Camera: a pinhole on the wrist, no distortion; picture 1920 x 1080 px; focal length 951.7 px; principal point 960.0 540.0 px. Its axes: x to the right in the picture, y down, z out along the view. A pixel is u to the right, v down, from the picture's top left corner.
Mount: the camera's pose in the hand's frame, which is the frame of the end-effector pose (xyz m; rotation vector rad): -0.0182 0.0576 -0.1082 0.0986 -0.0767 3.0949
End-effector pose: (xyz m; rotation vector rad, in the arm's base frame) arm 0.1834 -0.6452 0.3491 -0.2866 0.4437 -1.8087
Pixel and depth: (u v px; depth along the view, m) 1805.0 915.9 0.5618
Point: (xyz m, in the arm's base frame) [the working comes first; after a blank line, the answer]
In the camera's frame: 0.4988 0.2219 0.5618

0.3680 -0.2054 0.8654
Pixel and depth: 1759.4 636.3 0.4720
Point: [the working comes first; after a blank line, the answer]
In the camera's frame: 0.3965 0.0478 0.4720

0.4533 -0.3334 0.7066
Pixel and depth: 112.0 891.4 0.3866
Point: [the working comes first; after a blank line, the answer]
In the camera's frame: -0.3445 0.1427 0.3866

0.0878 -0.9837 0.6128
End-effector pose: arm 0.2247 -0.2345 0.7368 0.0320 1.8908 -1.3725
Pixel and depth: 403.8 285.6 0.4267
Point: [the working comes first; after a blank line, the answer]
In the camera's frame: -0.2494 -0.1141 0.4267

0.2790 -0.5325 0.4363
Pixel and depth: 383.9 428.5 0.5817
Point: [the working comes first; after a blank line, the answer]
In the camera's frame: -0.3521 -0.0682 0.5817

0.2601 -0.7198 0.4009
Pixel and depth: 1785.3 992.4 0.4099
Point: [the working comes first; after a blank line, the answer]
In the camera's frame: 0.3555 0.1949 0.4099

0.5871 -0.4055 1.0283
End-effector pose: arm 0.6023 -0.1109 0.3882 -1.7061 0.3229 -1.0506
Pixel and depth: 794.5 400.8 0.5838
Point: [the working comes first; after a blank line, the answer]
In the camera's frame: -0.1015 -0.0854 0.5838

1.0661 0.0630 0.3267
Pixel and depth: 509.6 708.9 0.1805
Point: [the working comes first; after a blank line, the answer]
In the camera's frame: -0.0854 0.0320 0.1805

0.6999 -0.1255 0.4106
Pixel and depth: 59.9 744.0 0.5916
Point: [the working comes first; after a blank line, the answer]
In the camera's frame: -0.5595 0.1268 0.5916

1.2367 -0.1572 0.7477
